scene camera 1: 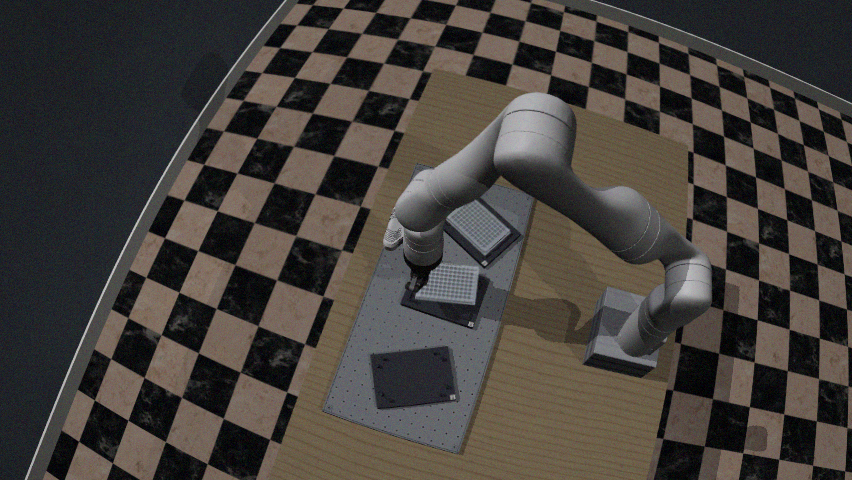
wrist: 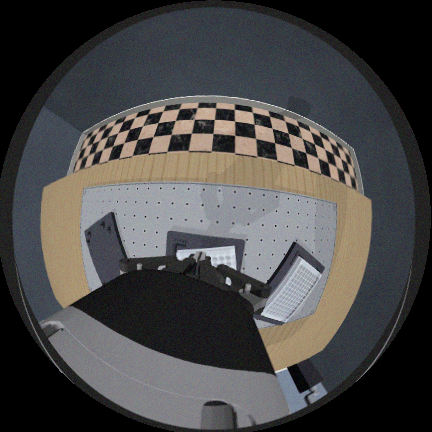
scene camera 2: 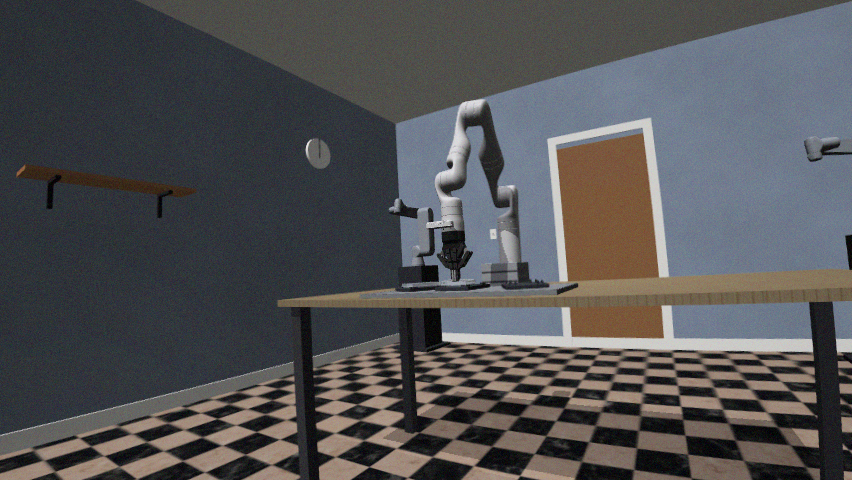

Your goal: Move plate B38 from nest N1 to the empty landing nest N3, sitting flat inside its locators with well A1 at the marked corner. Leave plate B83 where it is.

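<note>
My gripper [scene camera 1: 413, 289] [scene camera 2: 454, 280] [wrist: 200, 257] is shut with its fingertips together, low at the left end of the middle white well plate [scene camera 1: 453, 285] [wrist: 222, 250]. That plate lies askew on the dark middle nest [scene camera 1: 441, 314] [wrist: 210, 240], turned relative to its locators and shifted towards the nest's far side. Another white plate [scene camera 1: 479, 225] [wrist: 295, 290] sits lined up on the upper nest [scene camera 1: 513, 237] [wrist: 295, 250]. The empty nest [scene camera 1: 411, 376] [scene camera 2: 524, 285] [wrist: 105, 245] shows corner locators and a white corner mark. Plate and nest labels and well A1 are too small to read. The fingers partly hide the middle plate.
The nests stand on a grey perforated board [scene camera 1: 357, 357] [wrist: 175, 205] on the wooden table [scene camera 1: 536, 417] [scene camera 2: 685, 287]. The arm's base block [scene camera 1: 614, 304] [scene camera 2: 503, 272] stands right of the board. Other arms stand in the background of the second scene view.
</note>
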